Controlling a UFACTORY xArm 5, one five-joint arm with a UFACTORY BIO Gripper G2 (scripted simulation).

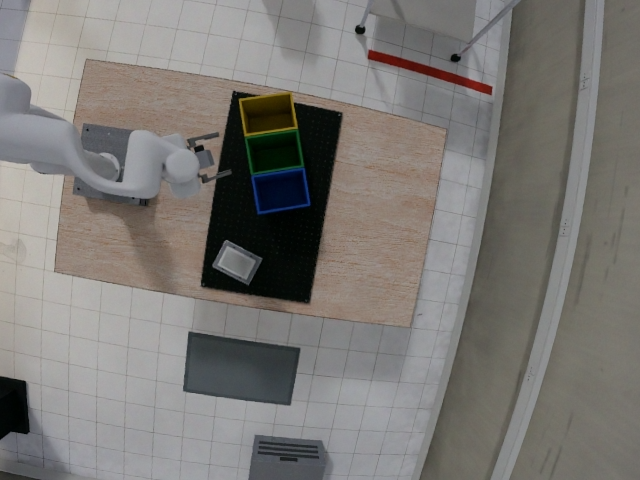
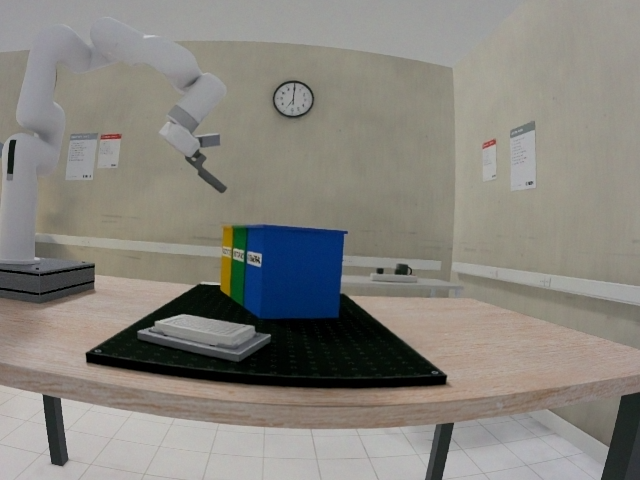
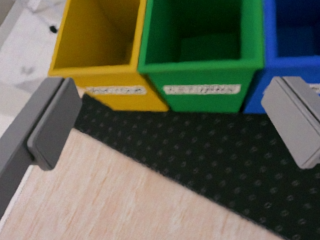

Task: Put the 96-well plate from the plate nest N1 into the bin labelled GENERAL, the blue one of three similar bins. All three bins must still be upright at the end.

Note:
In view: a white 96-well plate (image 2: 199, 329), a blue general bin (image 2: 291, 272), a green bin (image 2: 240, 232), a yellow bin (image 2: 226, 265) and a grey plate nest N1 (image 2: 199, 350).
The green bin is seen too in image 3 (image 3: 166, 40). Image 3 does not show the white 96-well plate: it is out of frame.

